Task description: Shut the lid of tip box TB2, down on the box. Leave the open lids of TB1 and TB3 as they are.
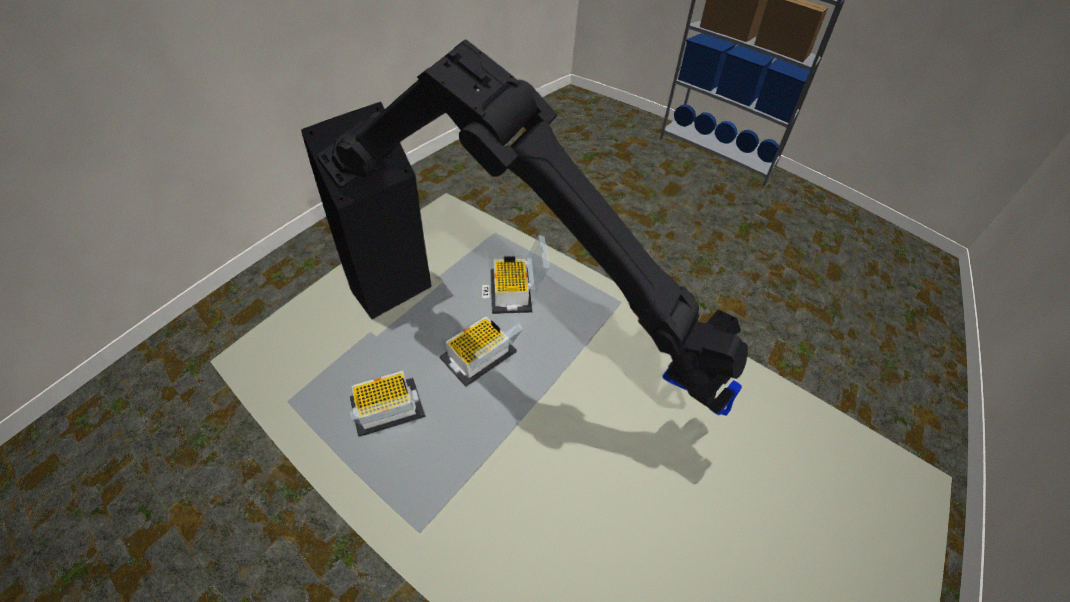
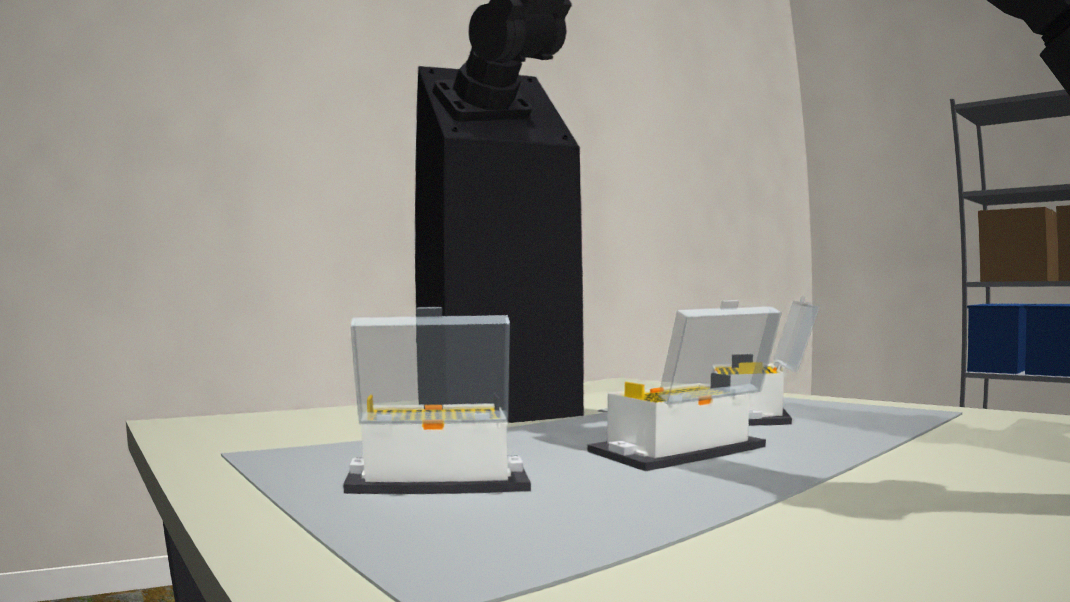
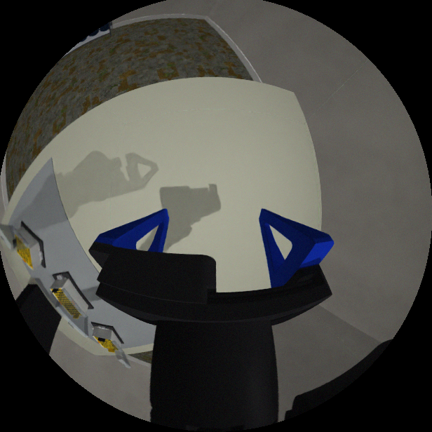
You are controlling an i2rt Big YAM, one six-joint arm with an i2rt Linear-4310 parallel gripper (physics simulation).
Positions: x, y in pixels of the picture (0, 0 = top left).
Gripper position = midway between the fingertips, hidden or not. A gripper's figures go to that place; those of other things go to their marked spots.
Scene:
My gripper (image 1: 708, 400) is 90 cm from the lens. A clear lid (image 1: 506, 339): 96 cm from the lens.

